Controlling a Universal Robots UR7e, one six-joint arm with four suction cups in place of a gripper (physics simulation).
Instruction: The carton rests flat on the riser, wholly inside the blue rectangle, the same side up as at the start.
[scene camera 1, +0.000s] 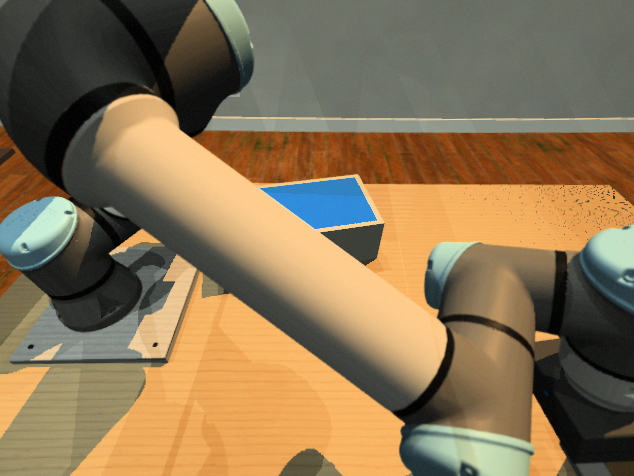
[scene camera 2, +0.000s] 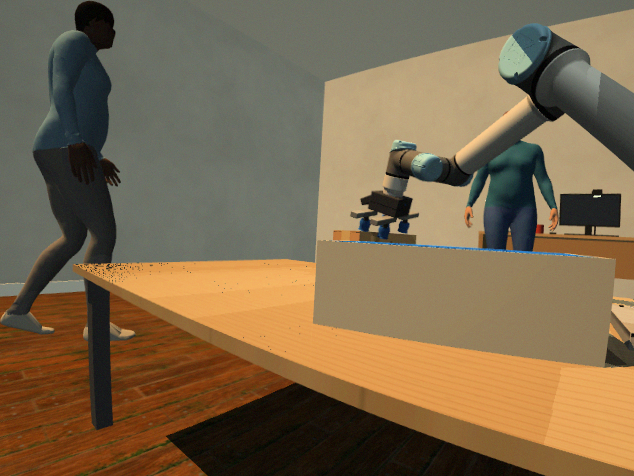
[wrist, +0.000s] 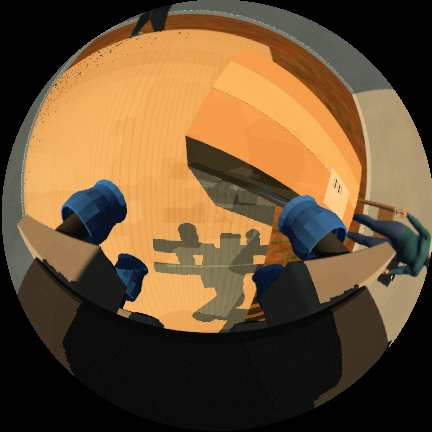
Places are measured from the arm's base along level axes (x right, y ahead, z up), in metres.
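Pixels of known places: end effector, tool point: (scene camera 2: 383, 230) (wrist: 199, 249); arm's base, origin of the base link: (scene camera 1: 103, 299).
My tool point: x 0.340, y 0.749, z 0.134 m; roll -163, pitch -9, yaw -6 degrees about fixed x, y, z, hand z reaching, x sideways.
Note:
For each thing: its top centre in the pictures, then the offset to it from my tool point. Level surfaces: height alone.
- orange-brown carton, middle of its top: (wrist: 328, 152) (scene camera 2: 376, 232) dx +0.159, dy +0.096, dz -0.005 m
- riser, middle of its top: (scene camera 2: 455, 247) (scene camera 1: 298, 205) dx -0.501, dy -0.323, dz -0.033 m
- blue rectangle, middle of its top: (scene camera 2: 455, 247) (scene camera 1: 298, 205) dx -0.501, dy -0.323, dz -0.033 m
- wooden table, its level: dz -0.153 m
The orange-brown carton (scene camera 2: 346, 235) (wrist: 260, 130) stands on the table with its top face up, near the table's edge; a white label shows at its right end in the wrist view. It does not show in scene camera 1. The riser (scene camera 1: 358, 244) (scene camera 2: 460, 297) is a long grey box. The blue rectangle (scene camera 1: 332, 204) covers most of its top inside a pale rim; the arm hides part. My gripper (scene camera 2: 384, 226) (wrist: 205, 245) has four blue cups and holds nothing. It is beside the carton and slightly above it, the right cup overlapping the labelled end in the wrist view.
The arm's base plate (scene camera 1: 102, 350) lies left of the riser on the wooden table (scene camera 1: 245, 409) (scene camera 2: 256, 312) (wrist: 125, 125). The forearm crosses in front of the riser in scene camera 1. Two people (scene camera 2: 76, 102) (scene camera 2: 513, 179) stand beyond the table. A monitor (scene camera 2: 588, 210) stands behind.

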